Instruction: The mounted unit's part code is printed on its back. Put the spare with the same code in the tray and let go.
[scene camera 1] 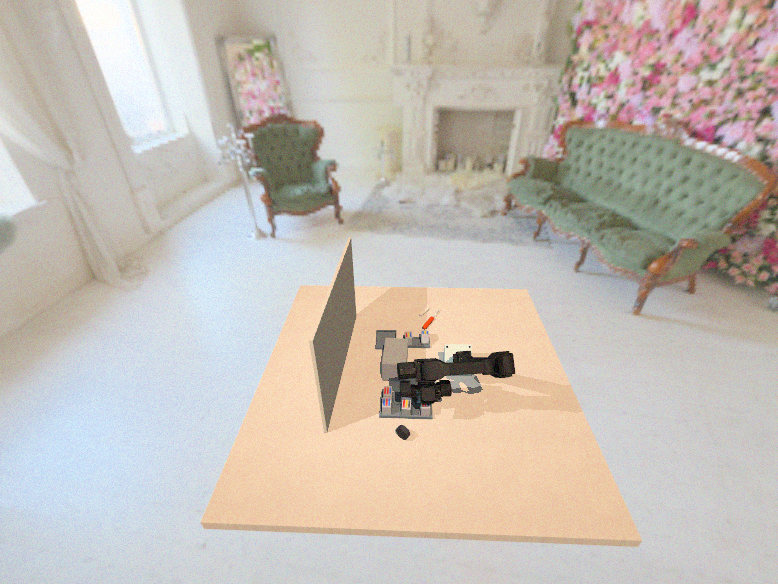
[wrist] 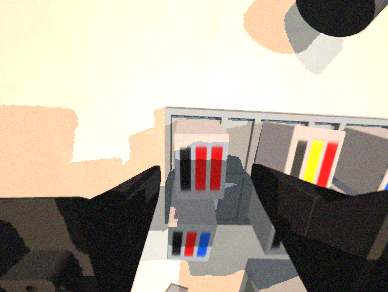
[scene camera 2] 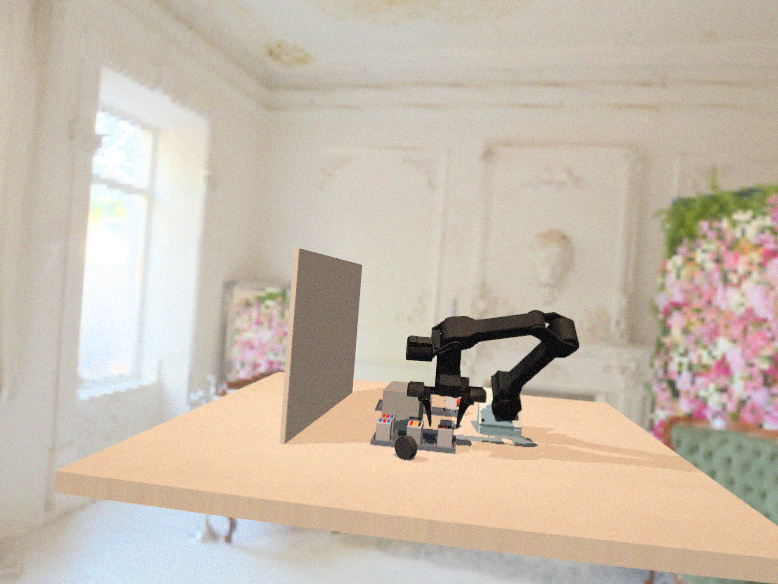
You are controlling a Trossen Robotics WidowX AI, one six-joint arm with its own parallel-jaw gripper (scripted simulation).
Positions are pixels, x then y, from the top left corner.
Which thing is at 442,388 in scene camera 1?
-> My gripper.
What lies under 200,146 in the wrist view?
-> A grey spare block.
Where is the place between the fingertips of my gripper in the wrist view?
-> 206,171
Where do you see a mounted unit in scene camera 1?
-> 395,349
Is my gripper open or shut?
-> Open.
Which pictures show my gripper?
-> Scene camera 1, the wrist view and scene camera 2: all of them.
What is my gripper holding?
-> Nothing.
